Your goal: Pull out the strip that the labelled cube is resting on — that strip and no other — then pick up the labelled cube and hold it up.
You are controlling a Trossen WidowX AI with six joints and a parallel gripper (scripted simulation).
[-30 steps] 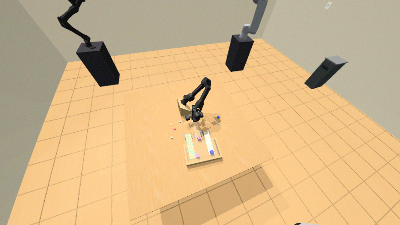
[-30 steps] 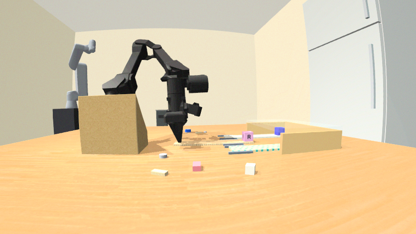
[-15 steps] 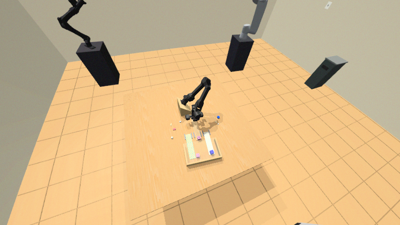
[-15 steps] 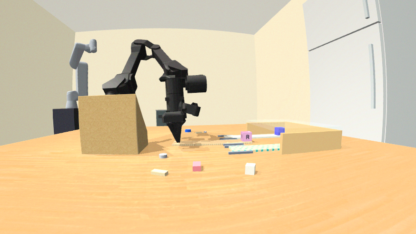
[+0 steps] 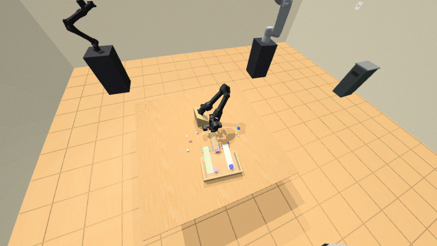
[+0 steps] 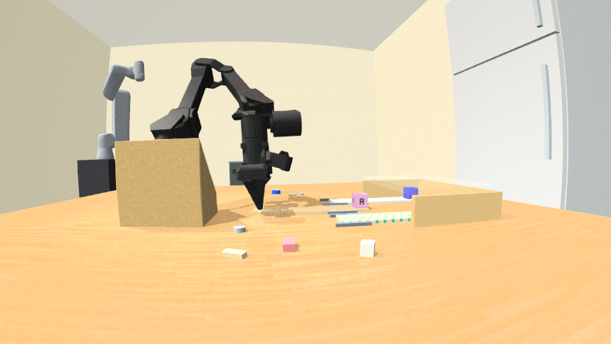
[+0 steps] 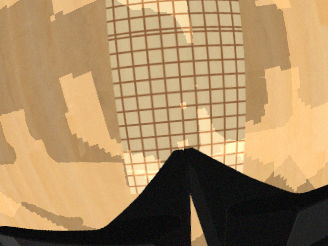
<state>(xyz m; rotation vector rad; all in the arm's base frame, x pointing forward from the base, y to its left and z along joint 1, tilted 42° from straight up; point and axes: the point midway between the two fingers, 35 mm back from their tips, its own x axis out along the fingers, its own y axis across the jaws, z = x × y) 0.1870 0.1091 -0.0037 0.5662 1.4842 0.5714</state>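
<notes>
The grey disc is 20 mm behind my gripper tip and 150 mm to the right of it. From my gripper tip the other things lie so: pink block 60 mm ahead, 230 mm to the right; blue disc 30 mm ahead, 280 mm to the left; white cube 150 mm ahead, 270 mm to the right.
</notes>
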